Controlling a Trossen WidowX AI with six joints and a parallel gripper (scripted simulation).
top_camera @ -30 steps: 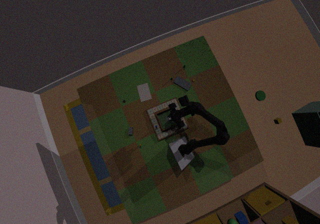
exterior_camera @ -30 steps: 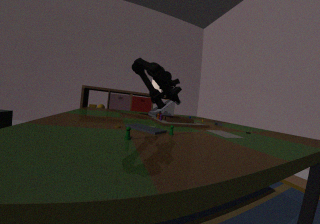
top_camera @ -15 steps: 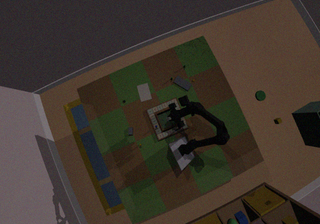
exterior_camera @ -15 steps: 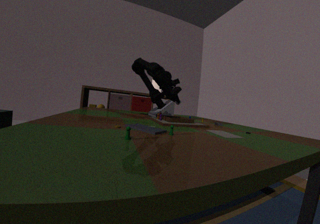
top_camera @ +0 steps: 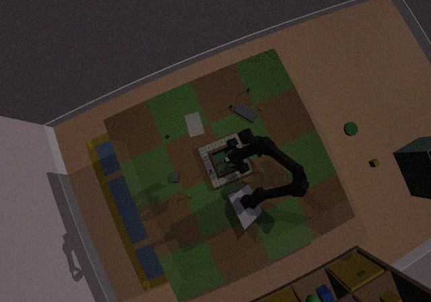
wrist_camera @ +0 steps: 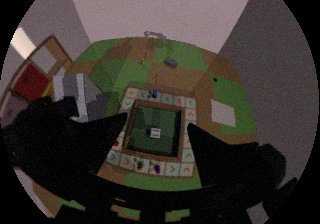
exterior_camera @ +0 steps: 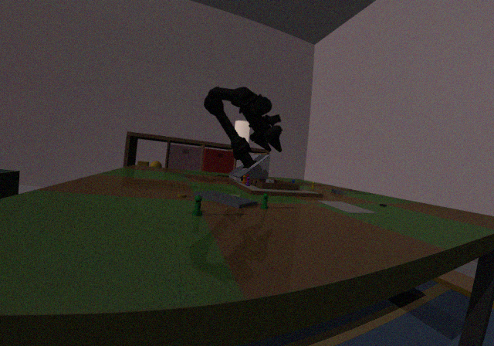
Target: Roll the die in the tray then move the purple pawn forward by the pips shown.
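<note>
My gripper tip is 10 mm short of the purple pawn, 110 mm to the left of it and 130 mm above it. From my gripper tip the other things lie so: green tray (150 mm below); then white die (10 mm to the right, 130 mm below); then blue pawn (10 mm behind, 120 mm to the left, 130 mm below).
</note>
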